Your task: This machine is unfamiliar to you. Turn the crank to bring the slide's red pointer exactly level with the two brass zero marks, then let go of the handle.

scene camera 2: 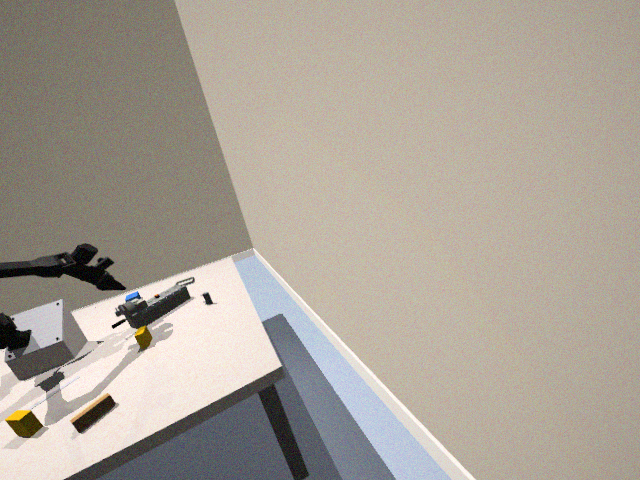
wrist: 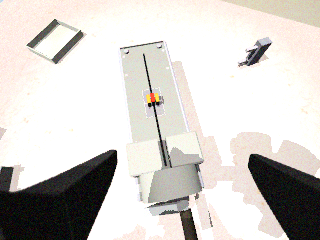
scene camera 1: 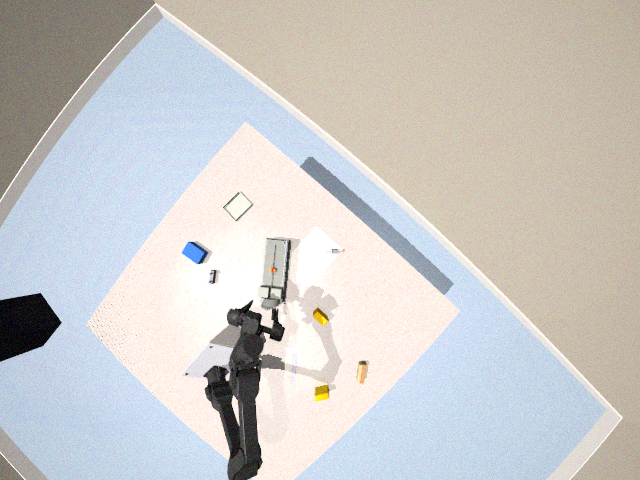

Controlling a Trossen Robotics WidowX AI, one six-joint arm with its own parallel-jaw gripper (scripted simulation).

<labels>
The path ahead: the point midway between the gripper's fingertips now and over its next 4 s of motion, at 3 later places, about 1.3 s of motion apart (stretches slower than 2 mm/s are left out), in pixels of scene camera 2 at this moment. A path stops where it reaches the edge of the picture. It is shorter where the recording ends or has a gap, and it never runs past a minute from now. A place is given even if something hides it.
My gripper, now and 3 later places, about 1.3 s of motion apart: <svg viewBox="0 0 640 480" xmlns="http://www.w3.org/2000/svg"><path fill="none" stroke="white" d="M123 287L139 291L111 292L121 316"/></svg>
</labels>
